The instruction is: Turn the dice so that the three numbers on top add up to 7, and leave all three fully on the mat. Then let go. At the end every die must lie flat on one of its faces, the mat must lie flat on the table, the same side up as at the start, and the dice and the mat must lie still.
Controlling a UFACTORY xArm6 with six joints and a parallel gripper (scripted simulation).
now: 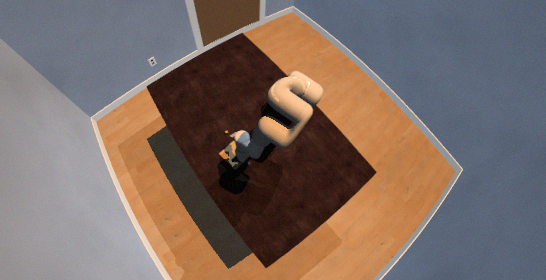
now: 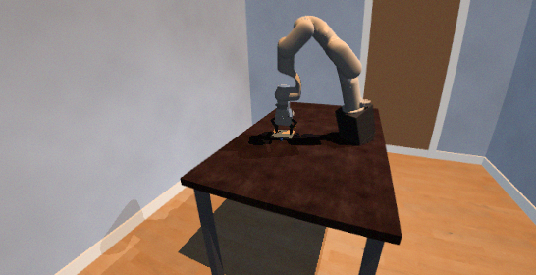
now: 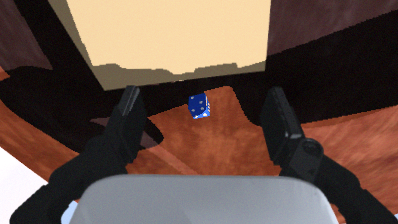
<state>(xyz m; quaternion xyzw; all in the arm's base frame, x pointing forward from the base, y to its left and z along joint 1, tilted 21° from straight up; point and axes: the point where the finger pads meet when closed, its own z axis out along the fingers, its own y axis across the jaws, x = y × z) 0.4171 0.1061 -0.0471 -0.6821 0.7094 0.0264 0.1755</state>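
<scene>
The blue die is 3 cm to the left of my hand and 4 cm below it. From my hand the other things lie so: mat: 3 cm ahead, 6 cm to the right, 4 cm below; then yellow die: 1 cm behind, 21 cm to the right, 4 cm below; then black die: 7 cm behind, 8 cm to the right, 4 cm below.
</scene>
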